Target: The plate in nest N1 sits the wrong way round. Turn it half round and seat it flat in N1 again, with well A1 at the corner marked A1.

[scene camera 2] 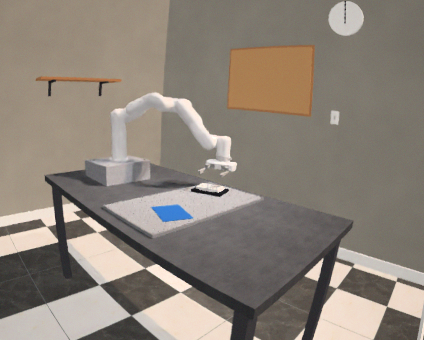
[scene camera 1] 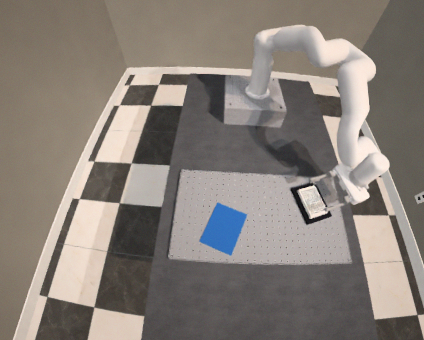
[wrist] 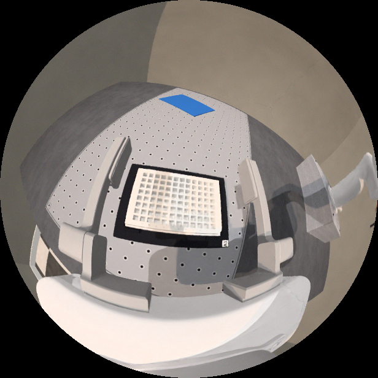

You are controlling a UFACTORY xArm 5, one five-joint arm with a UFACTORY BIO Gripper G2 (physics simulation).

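The cream well plate (scene camera 1: 312,201) (scene camera 2: 210,188) (wrist: 175,202) lies in the black nest (scene camera 1: 319,218) (wrist: 170,241), its grid of wells facing up. It looks about level, but whether it is fully seated cannot be told. The nest's A1 label (wrist: 225,243) shows at the lower right corner in the wrist view. No mark for well A1 can be read on the plate. My gripper (scene camera 1: 318,194) (scene camera 2: 212,173) (wrist: 184,172) is open and empty above the plate, its fingers apart on either side of it in the wrist view and not touching it.
The nest stands on a light perforated board (scene camera 1: 270,240) (scene camera 2: 130,210) (wrist: 200,135) on the dark table (scene camera 1: 250,300) (scene camera 2: 280,250). A flat blue rectangle (scene camera 1: 223,229) (scene camera 2: 172,213) (wrist: 188,105) lies on the board, away from the nest. The arm's base block (scene camera 1: 250,117) (scene camera 2: 117,171) (wrist: 317,205) stands behind the board.
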